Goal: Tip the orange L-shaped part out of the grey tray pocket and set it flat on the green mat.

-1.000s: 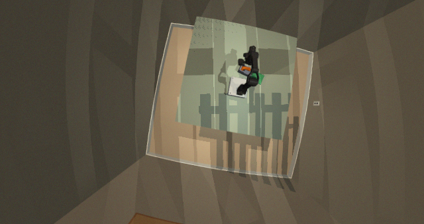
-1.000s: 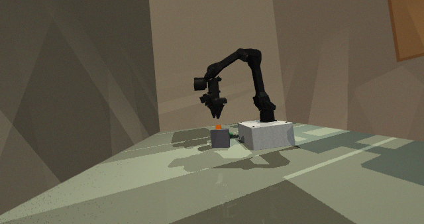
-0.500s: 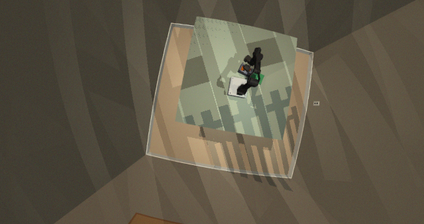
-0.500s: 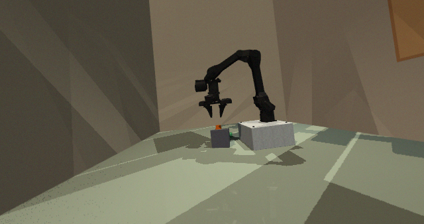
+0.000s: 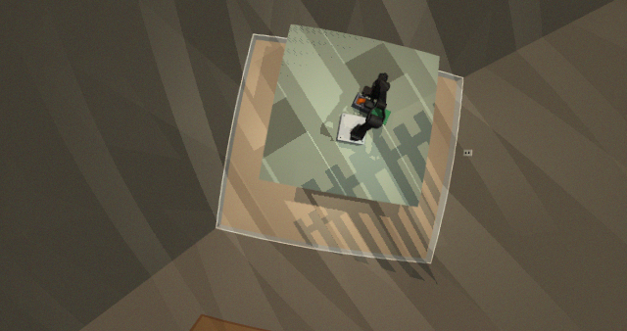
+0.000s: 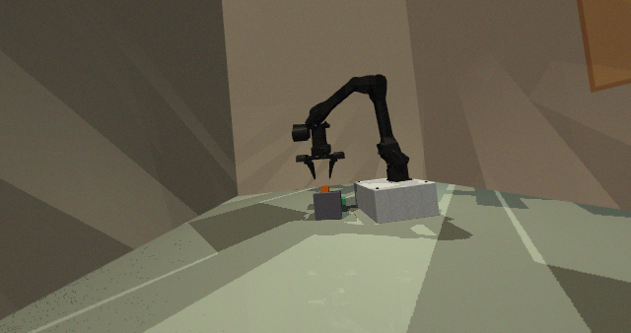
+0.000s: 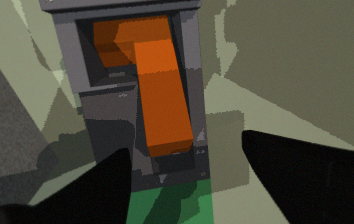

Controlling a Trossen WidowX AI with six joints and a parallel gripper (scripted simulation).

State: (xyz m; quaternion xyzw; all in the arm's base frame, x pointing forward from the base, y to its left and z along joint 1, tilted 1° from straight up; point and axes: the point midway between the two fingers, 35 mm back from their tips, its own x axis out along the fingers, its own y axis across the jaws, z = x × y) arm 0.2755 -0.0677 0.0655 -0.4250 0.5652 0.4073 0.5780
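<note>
Right now the orange L-shaped part is 10 mm behind my gripper tip, 40 mm to the left of it and 90 mm below it.
</note>
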